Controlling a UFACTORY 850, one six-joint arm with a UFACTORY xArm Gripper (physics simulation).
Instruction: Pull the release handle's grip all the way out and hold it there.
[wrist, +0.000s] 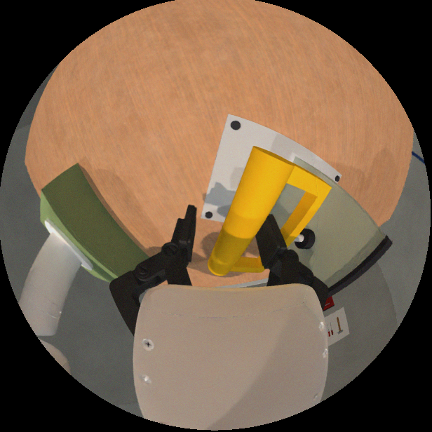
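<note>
The release handle's yellow grip (254, 200) is a thick round bar, slanting from upper right to lower left in the wrist view. A flat yellow frame (304, 205) joins it on the right, beside a grey-green housing (345, 225). A light plate (222, 160) with dark screws lies behind the handle. My gripper (229, 221) is open. Its left finger stands apart from the grip; its right finger is close beside the grip's right side, over the frame's opening. The grip's lower part shows between the fingers. Whether the right finger touches it, I cannot tell. The right finger hides part of the frame.
A green block (95, 225) with a pale cylinder (50, 285) stands at the left on the wooden table top (140, 100). A black knob (306, 238) is right of the right finger. The housing has a dark edge strip (365, 267). A small card (338, 326) shows at lower right.
</note>
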